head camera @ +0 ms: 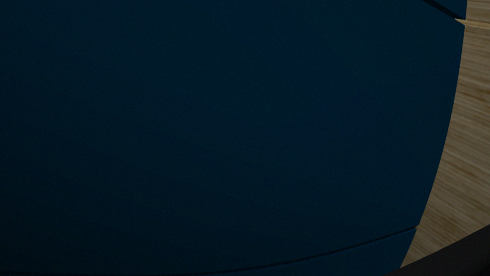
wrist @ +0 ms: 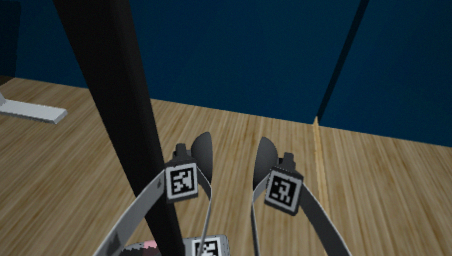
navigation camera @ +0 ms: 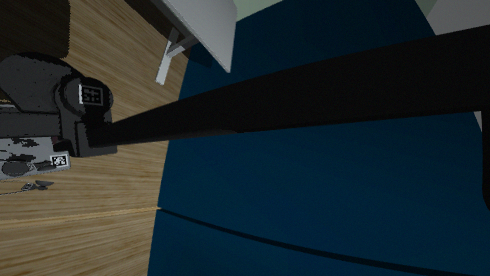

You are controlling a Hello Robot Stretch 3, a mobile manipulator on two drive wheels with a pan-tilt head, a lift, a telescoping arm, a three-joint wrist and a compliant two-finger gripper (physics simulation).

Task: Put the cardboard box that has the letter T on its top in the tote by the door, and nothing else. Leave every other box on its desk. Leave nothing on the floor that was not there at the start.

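Pixels of known places: gripper, fingertip midpoint: (wrist: 233, 152) (navigation camera: 53, 174); robot's base, link origin: (navigation camera: 17, 165).
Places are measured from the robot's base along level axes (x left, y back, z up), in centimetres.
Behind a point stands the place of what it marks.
Observation:
My gripper (wrist: 233, 152) @(x 7.9, y -2.4, z 53.3 cm) is open in the wrist view, its two dark finger pads apart over wooden floor with no box between them. The cardboard box with the letter T does not show in these views, and neither does the tote by the door. A white desk (navigation camera: 210, 27) @(x 71.7, y 76.1, z 72.0 cm) shows in part at the top of the navigation view; the stretch of its top in view bears no visible box.
A dark blue wall (head camera: 240, 125) @(x 82.8, y -5.4, z 95.3 cm) (navigation camera: 300, 195) @(x 74.9, y -28.4, z 117.0 cm) (wrist: 230, 55) @(x 80.1, y -13.5, z 27.7 cm) meets the wooden floor (head camera: 460, 160) @(x 74.8, y 5.5, z 0.1 cm) (navigation camera: 100, 200) @(x 30.4, y -29.8, z 0.1 cm) (wrist: 380, 185) @(x 33.5, y -62.9, z 0.0 cm). A white desk foot (navigation camera: 163, 65) @(x 84.5, y 78.9, z 2.5 cm) (wrist: 35, 111) @(x 83.1, y 72.3, z 2.5 cm) stands on the floor. My black mast (navigation camera: 320, 95) @(x 11.6, y 6.5, z 125.0 cm) (wrist: 120, 100) @(x 11.6, y 6.4, z 56.3 cm) crosses the navigation and wrist views.

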